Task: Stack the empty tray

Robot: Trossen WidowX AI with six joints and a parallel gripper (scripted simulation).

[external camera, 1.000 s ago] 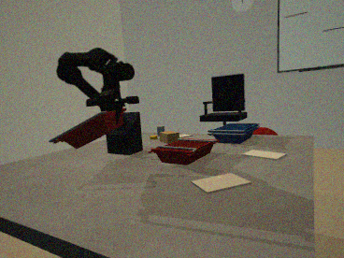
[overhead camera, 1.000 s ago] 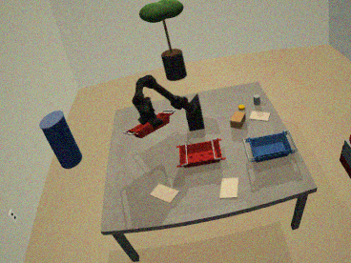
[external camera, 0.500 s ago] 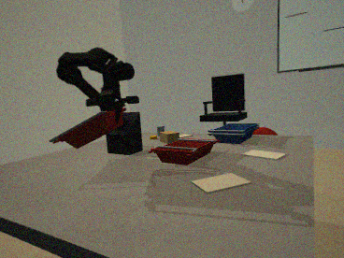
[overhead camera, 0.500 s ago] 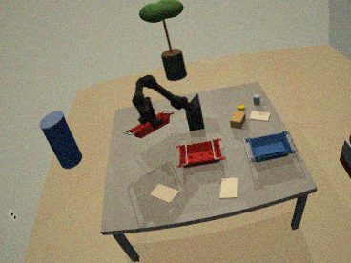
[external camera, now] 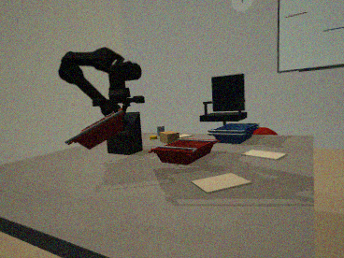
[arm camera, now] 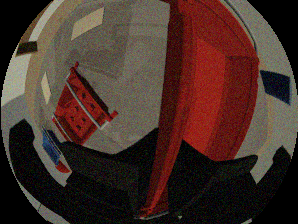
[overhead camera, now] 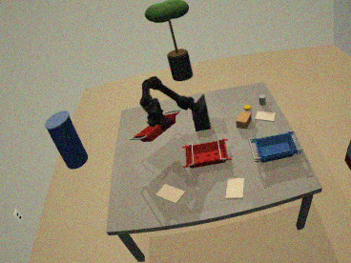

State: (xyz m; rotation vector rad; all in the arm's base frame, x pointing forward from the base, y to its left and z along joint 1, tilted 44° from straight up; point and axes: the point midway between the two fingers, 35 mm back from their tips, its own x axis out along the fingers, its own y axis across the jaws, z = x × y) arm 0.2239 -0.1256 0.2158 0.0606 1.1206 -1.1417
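The red tray is 6 cm behind my gripper tip and 5 cm to the right of it. From my gripper tip the other things lie so: grey cylinder (34 cm behind, 77 cm to the left, 15 cm below); small yellow piece (31 cm behind, 63 cm to the left, 17 cm below); tan block (14 cm behind, 56 cm to the left, 15 cm below).
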